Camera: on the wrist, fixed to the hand. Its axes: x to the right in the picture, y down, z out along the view.
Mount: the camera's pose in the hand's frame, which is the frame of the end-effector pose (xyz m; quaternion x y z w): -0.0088 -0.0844 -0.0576 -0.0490 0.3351 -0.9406 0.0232
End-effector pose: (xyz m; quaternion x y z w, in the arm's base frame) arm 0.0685 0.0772 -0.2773 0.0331 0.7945 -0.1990 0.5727
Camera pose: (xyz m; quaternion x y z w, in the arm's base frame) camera -0.0038 0.0216 -0.2304 0.7080 -0.2512 0.4933 0.4385
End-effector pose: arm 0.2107 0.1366 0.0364 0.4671 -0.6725 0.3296 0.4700
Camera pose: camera 0.3096 0.1610 0.0481 0.5099 0.5651 -0.3109 0.5692
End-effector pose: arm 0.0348 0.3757 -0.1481 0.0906 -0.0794 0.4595 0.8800
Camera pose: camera 0.1025 0.3347 -0.2133 -0.1203 0.3557 -0.7906 0.4837
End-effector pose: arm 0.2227 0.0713 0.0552 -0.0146 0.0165 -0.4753 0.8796
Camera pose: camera 0.1449 0.0319 0.0013 -0.1003 -0.3047 0.8424 0.4329
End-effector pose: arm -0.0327 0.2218 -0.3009 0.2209 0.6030 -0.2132 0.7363
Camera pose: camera -0.1290 0.1873 -0.3081 0.5267 -0.4790 0.5940 0.3747
